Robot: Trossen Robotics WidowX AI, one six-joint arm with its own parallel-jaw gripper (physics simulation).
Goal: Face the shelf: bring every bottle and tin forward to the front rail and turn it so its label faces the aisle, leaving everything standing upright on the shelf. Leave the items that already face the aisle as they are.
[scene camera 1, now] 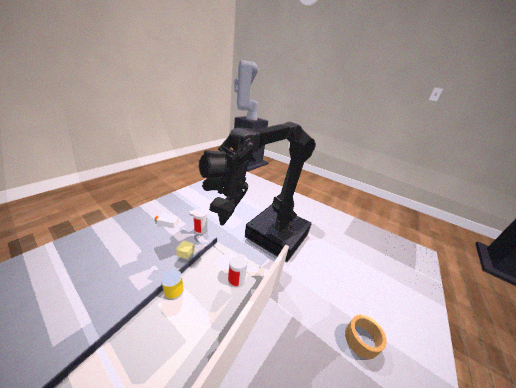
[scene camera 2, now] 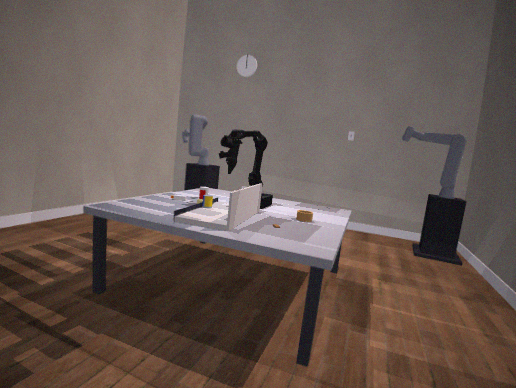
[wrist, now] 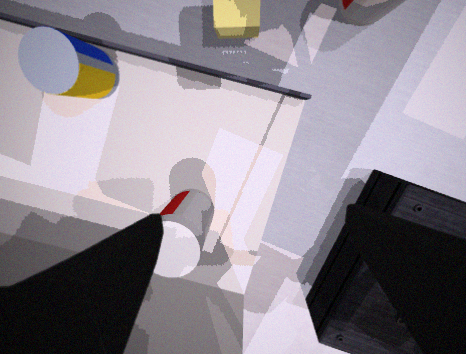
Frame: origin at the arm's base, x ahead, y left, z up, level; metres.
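Where they show: gripper, between the fingertips: (scene camera 1: 226, 217) (scene camera 2: 229, 174) (wrist: 253, 217); arm's base, origin of its link: (scene camera 1: 281, 225).
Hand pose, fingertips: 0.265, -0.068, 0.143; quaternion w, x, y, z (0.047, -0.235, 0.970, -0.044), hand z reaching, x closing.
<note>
Things, the pixels of their centre, and the offset from my fingertips, as dx, dy, dz.
- white can with a red label, middle of its body: (wrist: 183, 226) (scene camera 1: 237, 270) +0.036, +0.099, -0.141
- blue tin, middle of its body: (wrist: 75, 68) (scene camera 1: 172, 285) (scene camera 2: 207, 201) +0.202, -0.007, -0.156
- red-labelled white can, middle of its body: (scene camera 1: 200, 221) (scene camera 2: 203, 194) -0.042, -0.207, -0.167
- yellow block, middle of its body: (wrist: 237, 8) (scene camera 1: 185, 249) +0.081, -0.136, -0.198
- white item with an orange tip, middle of its body: (scene camera 1: 165, 220) +0.045, -0.351, -0.203
- orange ring, middle of its body: (scene camera 1: 364, 336) (scene camera 2: 304, 215) -0.096, +0.490, -0.192
- small orange piece, middle of its body: (scene camera 2: 276, 226) +0.202, +0.429, -0.213
A white can with a red label (scene camera 1: 237, 271) (wrist: 195, 212) stands upright on the pale shelf (scene camera 2: 200, 215) (wrist: 165, 115), set back from the dark front rail (scene camera 1: 110, 331) (scene camera 2: 187, 210) (wrist: 225, 74). In the wrist view its red shows as a sliver on the upper left side. A yellow and blue tin (scene camera 1: 173, 286) (scene camera 2: 208, 201) (wrist: 95, 82) stands upright close to the rail; its blue shows on the rail side. Another red-labelled white can (scene camera 1: 199, 223) (scene camera 2: 204, 193) stands beyond the rail. My gripper (scene camera 1: 224, 207) (scene camera 2: 229, 167) (wrist: 253, 217) is open, empty and high above the table; its left fingertip overlaps the shelf can in the wrist view.
An upright panel (scene camera 1: 265, 295) (scene camera 2: 245, 207) backs the shelf. A yellow block (scene camera 1: 185, 249) (wrist: 236, 17) lies beyond the rail, and a white item with an orange tip (scene camera 1: 166, 221) farther out. An orange ring (scene camera 1: 356, 345) (scene camera 2: 304, 216) lies behind the panel, near a small orange piece (scene camera 2: 276, 226).
</note>
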